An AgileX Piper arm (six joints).
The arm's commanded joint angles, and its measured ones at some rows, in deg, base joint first. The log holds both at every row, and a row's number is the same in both.
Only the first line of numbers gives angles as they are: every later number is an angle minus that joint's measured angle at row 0.
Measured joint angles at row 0:
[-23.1 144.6 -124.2 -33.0 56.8 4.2]
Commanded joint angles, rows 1 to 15:
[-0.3 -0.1 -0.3 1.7 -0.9 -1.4]
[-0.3 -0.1 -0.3 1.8 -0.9 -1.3]
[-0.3 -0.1 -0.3 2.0 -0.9 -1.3]
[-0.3 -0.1 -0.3 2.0 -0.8 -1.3]
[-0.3 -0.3 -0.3 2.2 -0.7 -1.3]
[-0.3 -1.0 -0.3 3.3 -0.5 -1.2]
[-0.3 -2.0 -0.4 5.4 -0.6 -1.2]
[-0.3 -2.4 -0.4 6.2 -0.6 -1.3]
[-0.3 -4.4 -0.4 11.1 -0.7 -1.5]
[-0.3 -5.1 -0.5 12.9 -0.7 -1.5]
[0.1 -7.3 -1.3 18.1 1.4 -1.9]
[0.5 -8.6 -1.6 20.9 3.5 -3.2]
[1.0 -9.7 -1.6 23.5 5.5 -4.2]
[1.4 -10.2 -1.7 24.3 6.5 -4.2]
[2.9 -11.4 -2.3 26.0 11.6 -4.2]
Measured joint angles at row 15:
[2.0 -10.3 -1.9 24.7 8.1 -3.7]
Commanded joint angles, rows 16 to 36:
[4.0 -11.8 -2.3 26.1 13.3 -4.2]
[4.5 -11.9 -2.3 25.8 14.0 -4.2]
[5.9 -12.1 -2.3 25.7 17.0 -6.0]
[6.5 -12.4 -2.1 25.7 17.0 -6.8]
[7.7 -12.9 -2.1 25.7 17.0 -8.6]
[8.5 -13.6 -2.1 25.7 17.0 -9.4]
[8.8 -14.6 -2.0 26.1 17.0 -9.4]
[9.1 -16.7 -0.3 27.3 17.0 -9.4]
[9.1 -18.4 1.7 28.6 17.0 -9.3]
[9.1 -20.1 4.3 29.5 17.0 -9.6]
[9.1 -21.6 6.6 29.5 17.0 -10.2]
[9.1 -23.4 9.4 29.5 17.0 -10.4]
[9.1 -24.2 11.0 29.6 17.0 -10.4]
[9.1 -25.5 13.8 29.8 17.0 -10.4]
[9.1 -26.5 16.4 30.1 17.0 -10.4]
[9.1 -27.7 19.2 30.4 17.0 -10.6]
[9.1 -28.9 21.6 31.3 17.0 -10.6]
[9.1 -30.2 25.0 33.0 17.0 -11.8]
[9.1 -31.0 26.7 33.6 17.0 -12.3]
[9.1 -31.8 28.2 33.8 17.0 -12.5]
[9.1 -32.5 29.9 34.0 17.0 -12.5]
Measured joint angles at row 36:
[9.2 -31.2 27.7 33.5 12.9 -11.8]
